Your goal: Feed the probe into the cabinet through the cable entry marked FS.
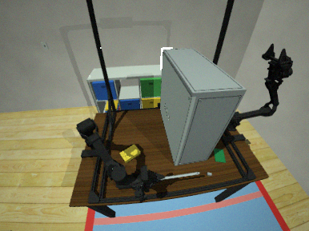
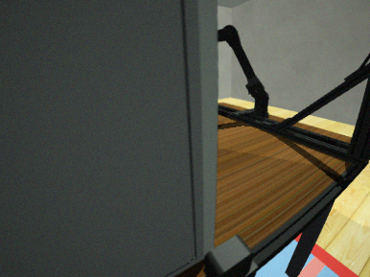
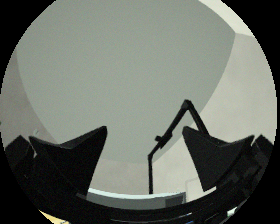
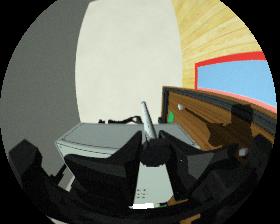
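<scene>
Right now the probe is 100 mm to the left of my right hand and 10 mm ahead of it.
</scene>
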